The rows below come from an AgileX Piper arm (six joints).
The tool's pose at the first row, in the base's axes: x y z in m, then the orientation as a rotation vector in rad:
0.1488 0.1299 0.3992 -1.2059 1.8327 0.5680
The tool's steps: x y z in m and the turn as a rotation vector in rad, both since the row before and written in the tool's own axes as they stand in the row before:
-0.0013 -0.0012 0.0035 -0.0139 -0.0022 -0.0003
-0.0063 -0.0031 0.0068 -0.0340 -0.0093 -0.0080
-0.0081 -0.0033 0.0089 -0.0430 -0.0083 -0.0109
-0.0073 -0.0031 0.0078 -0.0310 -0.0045 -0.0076
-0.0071 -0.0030 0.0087 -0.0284 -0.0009 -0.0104
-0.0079 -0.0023 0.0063 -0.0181 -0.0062 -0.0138
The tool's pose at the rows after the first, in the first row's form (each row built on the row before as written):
0.1515 0.1326 0.3985 -1.2143 1.8295 0.5826
0.1581 0.1396 0.4004 -1.2389 1.8128 0.6162
0.1657 0.1492 0.4027 -1.2722 1.7933 0.6564
0.1722 0.1579 0.4049 -1.2966 1.7801 0.6847
0.1786 0.1675 0.4065 -1.3234 1.7676 0.7070
0.1835 0.1759 0.4100 -1.3429 1.7494 0.7203

